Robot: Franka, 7 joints.
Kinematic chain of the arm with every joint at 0, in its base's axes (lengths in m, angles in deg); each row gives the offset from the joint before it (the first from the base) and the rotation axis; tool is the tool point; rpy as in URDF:
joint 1: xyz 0 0 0.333 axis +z
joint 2: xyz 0 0 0 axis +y
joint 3: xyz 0 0 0.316 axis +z
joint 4: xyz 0.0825 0 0 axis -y
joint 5: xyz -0.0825 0 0.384 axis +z
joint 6: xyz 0 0 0 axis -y
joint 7: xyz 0.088 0 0 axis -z
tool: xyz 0 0 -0.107 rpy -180 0 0
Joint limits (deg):
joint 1: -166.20..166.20
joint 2: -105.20..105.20
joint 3: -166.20..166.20
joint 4: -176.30..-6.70
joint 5: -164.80..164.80
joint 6: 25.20..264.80
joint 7: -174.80..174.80
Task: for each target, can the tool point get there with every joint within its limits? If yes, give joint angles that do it. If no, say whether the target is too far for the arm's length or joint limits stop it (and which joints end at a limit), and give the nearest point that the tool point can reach.
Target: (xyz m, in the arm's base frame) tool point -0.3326 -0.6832 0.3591
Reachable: yes | joints -98.99 42.53 -16.75 -78.34 79.68 168.13 12.32
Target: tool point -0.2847 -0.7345 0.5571
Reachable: yes | joints 84.70 -79.32 43.29 -25.94 -83.26 188.59 114.22
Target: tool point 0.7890 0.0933 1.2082
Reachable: no: too far | nearest point 0.5726 0.0677 0.9682 | short by 0.324 m
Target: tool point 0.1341 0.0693 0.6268
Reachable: yes | joints -36.78 -77.33 49.01 -157.12 92.02 234.06 95.15
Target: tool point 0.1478 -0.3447 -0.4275
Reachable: no: joint limits stop it (at a limit: joint 2) | nearest point 0.1434 -0.3344 -0.3546 | short by 0.074 m
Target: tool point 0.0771 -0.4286 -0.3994
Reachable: no: joint limits stop it (at a limit: joint 2) | nearest point 0.0744 -0.4137 -0.3428 | short by 0.059 m
